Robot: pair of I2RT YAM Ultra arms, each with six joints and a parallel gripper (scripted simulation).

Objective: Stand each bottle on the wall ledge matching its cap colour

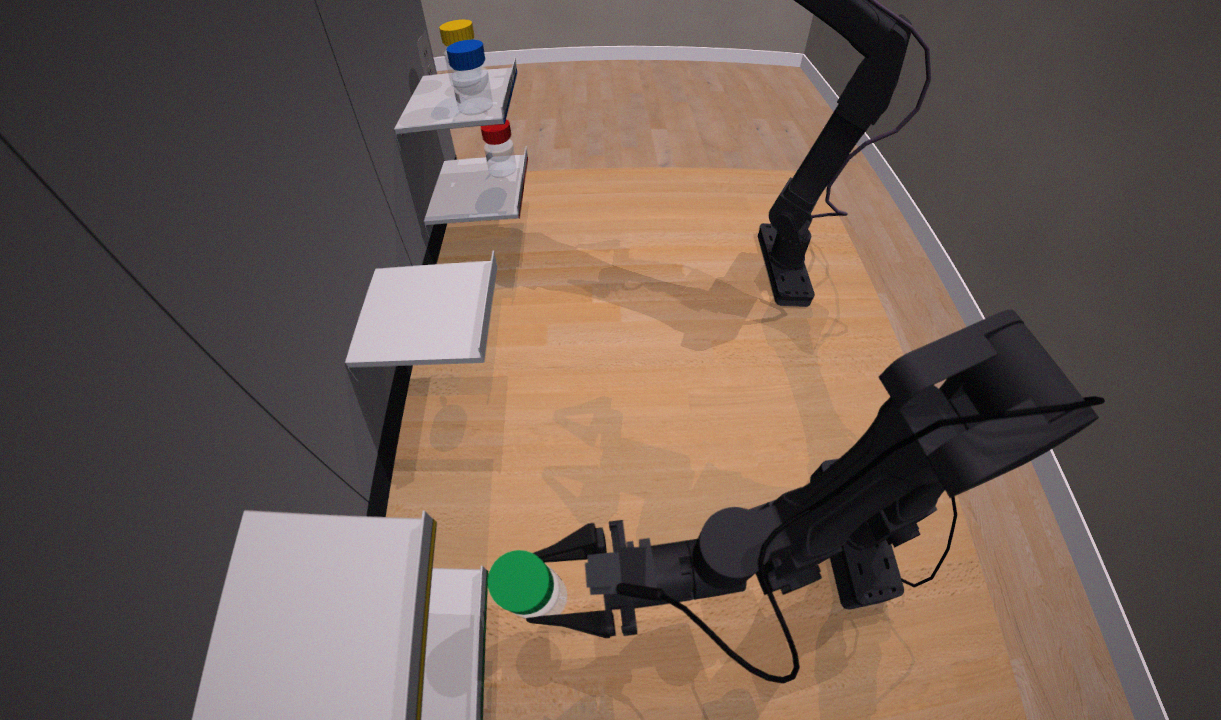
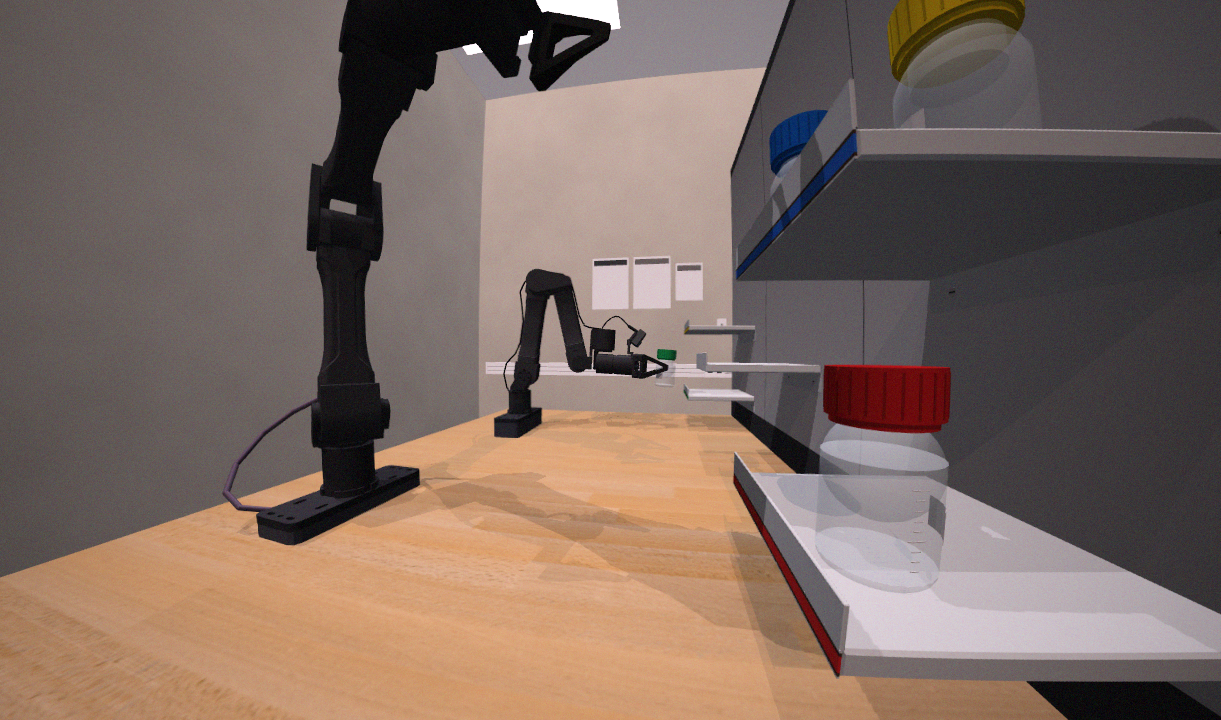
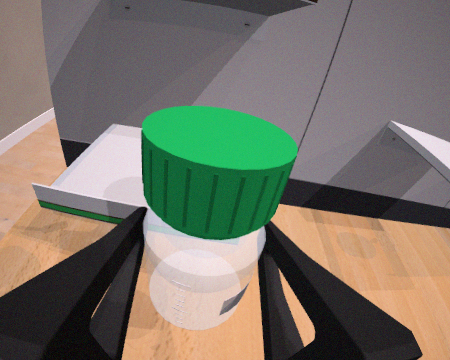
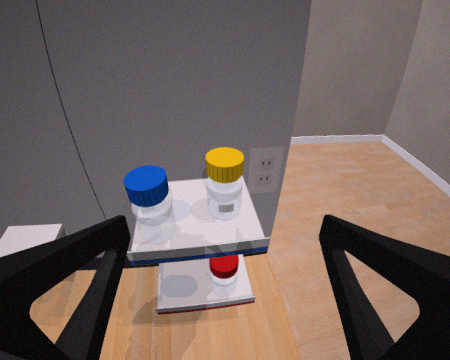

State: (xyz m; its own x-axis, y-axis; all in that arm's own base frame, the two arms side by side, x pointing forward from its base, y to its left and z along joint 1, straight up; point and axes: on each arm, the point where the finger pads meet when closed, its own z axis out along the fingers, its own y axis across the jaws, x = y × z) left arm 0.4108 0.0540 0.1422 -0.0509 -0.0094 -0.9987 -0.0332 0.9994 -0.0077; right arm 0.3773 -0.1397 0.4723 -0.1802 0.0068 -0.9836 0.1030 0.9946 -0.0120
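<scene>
My right hand is 21 cm short of the yellow-capped bottle, 2 cm to the left of it and 14 cm above it. Also, from my right hand: grey wall (30 cm ahead, 43 cm to the left, 4 cm below); blue-capped bottle (17 cm ahead, 8 cm to the left, 14 cm below); red-capped bottle (17 cm ahead, 2 cm to the right, 34 cm below).
</scene>
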